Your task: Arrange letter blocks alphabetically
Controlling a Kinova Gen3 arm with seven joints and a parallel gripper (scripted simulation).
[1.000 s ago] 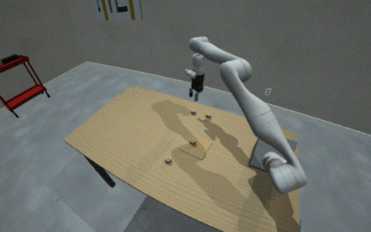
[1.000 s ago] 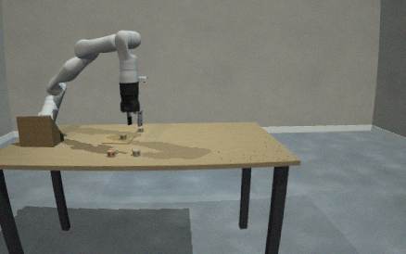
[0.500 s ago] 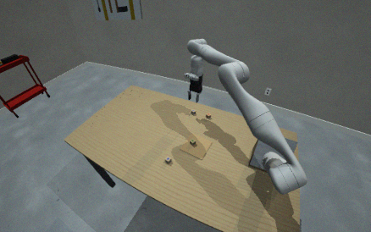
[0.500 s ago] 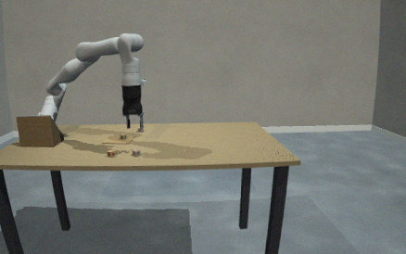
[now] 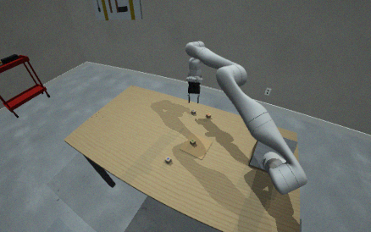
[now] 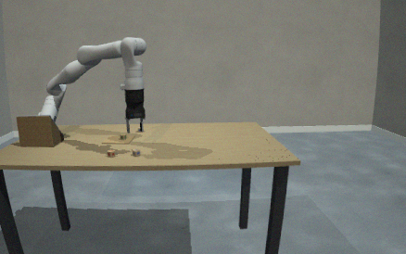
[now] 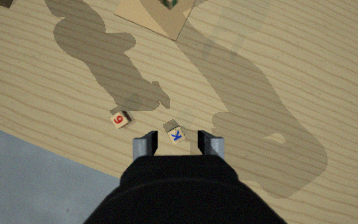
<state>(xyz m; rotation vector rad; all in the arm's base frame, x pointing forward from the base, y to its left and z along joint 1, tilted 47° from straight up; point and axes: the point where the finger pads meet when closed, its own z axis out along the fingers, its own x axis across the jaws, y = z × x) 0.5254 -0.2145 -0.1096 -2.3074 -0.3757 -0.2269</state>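
Right now the blue K block is 1 cm to the right of my hand and 11 cm below it. Also, from my hand: reddish block 11 cm behind, 1 cm to the right, 11 cm below; tan mat 12 cm behind, 24 cm to the left, 12 cm below; green P block 10 cm behind, 24 cm to the left, 10 cm below.
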